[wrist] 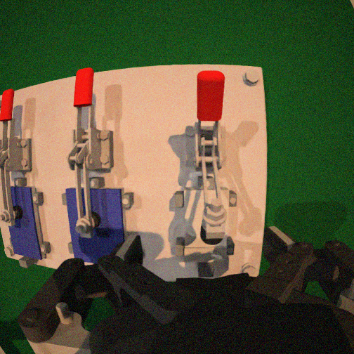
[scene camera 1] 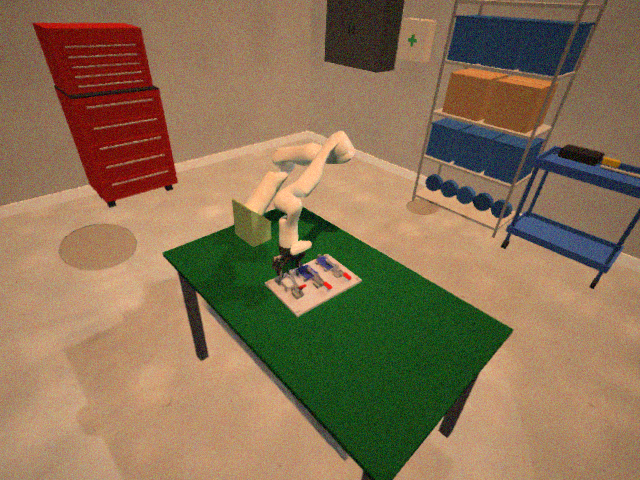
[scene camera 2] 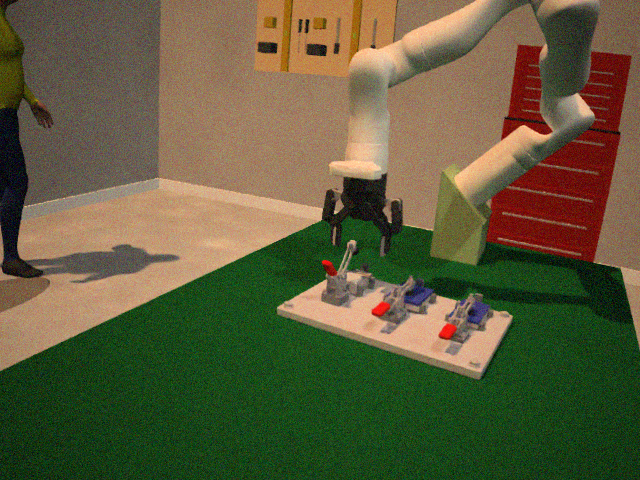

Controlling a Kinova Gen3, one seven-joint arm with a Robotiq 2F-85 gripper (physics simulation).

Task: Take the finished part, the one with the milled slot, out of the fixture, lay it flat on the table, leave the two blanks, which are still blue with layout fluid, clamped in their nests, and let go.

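Places are measured from the arm's base along level axes (x ahead, y left, z up), in centimetres.
Pixels of known places: gripper, fingertip midpoint: (scene camera 1: 288, 271) (scene camera 2: 359, 250); arm's base at its link origin: (scene camera 1: 254, 211) (scene camera 2: 466, 191).
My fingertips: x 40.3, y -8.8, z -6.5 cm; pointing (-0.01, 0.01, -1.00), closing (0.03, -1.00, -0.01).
For each thing: its top centre in the pictures, then the offset to it from my fingertips. "*": a spot on its surface instead. Level surfaces: height alone.
- finished part at its top centre: (scene camera 2: 355, 275) (scene camera 1: 287, 281) dy -0.5, dx -0.5, dz -5.3 cm
- light fixture plate at its top centre: (scene camera 2: 399, 311) (scene camera 1: 313, 280) dy +10.4, dx +3.9, dz -7.9 cm
- red handle at a spot on its surface: (scene camera 2: 328, 267) * dy -0.3, dx +11.2, dz -0.2 cm
- middle blue blank at its top centre: (scene camera 2: 410, 292) (scene camera 1: 307, 271) dy +10.5, dx -0.8, dz -5.8 cm
- far blue blank at its top centre: (scene camera 2: 470, 309) (scene camera 1: 325, 262) dy +21.5, dx -1.2, dz -6.3 cm
- green table at its surface level: dz -9.4 cm
The finished part (scene camera 2: 358, 283) (wrist: 194, 235) is pale and sits in the end nest of the light fixture plate (scene camera 1: 315, 303) (scene camera 2: 351, 326) (wrist: 145, 125). Its toggle clamp stands open, with its arm raised and red handle (scene camera 2: 328, 267) (wrist: 210, 95) tilted up; the arm and black pad hide much of the part in the wrist view. The middle blue blank (scene camera 2: 419, 295) (wrist: 110, 202) and the far blue blank (scene camera 2: 480, 313) (wrist: 26, 237) lie under closed clamps. My gripper (scene camera 1: 289, 269) (scene camera 2: 360, 249) (wrist: 203, 245) is open and empty, pointing down above the part's nest, its fingers either side of it.
The plate lies on the green table (scene camera 1: 372, 351) (scene camera 2: 155, 413). Neighbouring clamps (scene camera 2: 397, 304) (wrist: 95, 150) stand beside the open one. The arm's pale green mount (scene camera 1: 251, 224) (scene camera 2: 457, 227) is behind the plate. A person (scene camera 2: 11, 77) in yellow stands at the left in scene camera 2.
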